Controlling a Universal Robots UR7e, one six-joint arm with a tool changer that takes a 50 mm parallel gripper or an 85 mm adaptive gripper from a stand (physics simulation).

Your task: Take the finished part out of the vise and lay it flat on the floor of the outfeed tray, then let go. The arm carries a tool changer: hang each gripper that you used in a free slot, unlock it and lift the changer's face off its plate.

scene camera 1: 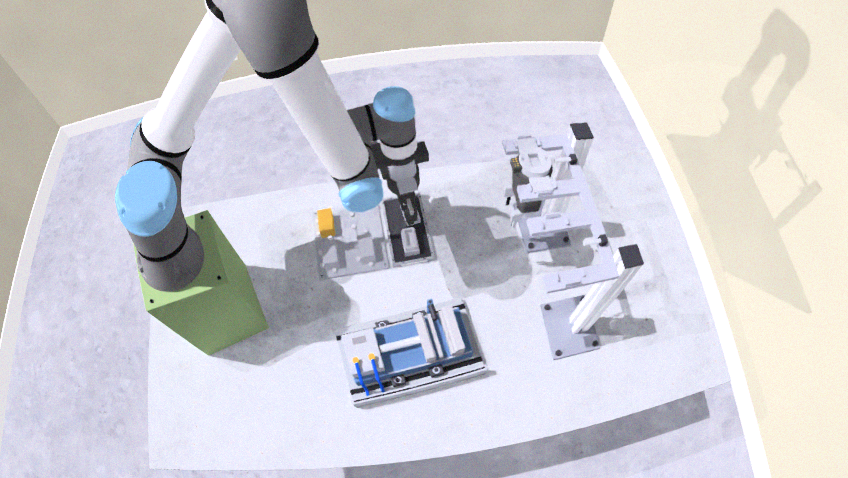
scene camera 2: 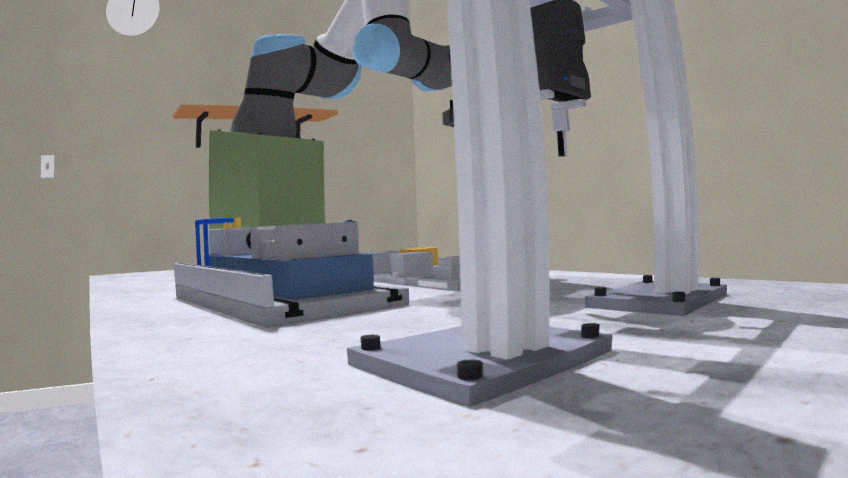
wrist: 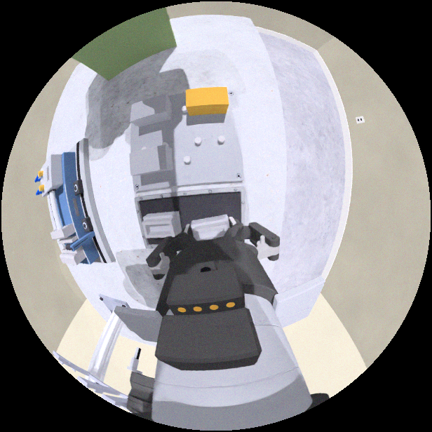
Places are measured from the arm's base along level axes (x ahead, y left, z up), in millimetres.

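Pixels of known places: arm's base, origin of its link: [scene camera 1: 171,258] [scene camera 2: 262,134].
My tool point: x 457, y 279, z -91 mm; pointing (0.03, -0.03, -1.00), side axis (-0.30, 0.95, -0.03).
Note:
Ahead of a thing's pixels: the offset from my tool point to its top centre. "*": to the spot under its first point.
My gripper [scene camera 1: 410,212] [wrist: 210,229], the adaptive one with dark linkages, is shut on the finished part [wrist: 210,223], a light grey block. It holds the block over the dark floor of the outfeed tray {* 66 mm ahead, 110 mm right, 196 mm down} [scene camera 1: 431,252] [wrist: 187,193]; the height of the gap below is hard to judge. A second light grey block {15 mm ahead, 86 mm right, 166 mm down} [scene camera 1: 410,240] [wrist: 160,225] lies in the tray beside the held one. The blue vise {20 mm ahead, 359 mm right, 108 mm down} [scene camera 1: 405,358] [scene camera 2: 323,276] [wrist: 69,175] stands apart, with no block showing between its light jaws. In scene camera 2 the gripper's fingers are hidden behind a post.
The tool stand [scene camera 1: 593,299] [scene camera 2: 501,178] carries the other gripper [scene camera 1: 527,198] [scene camera 2: 561,53] in one slot. A pinned plate [scene camera 1: 371,265] [wrist: 227,170] adjoins the tray, with grey blocks and an orange block {195 mm back, 39 mm right, 163 mm down} [scene camera 1: 326,222] [wrist: 206,101]. The green pedestal [scene camera 1: 219,314] [scene camera 2: 267,178] [wrist: 130,45] bears the arm.

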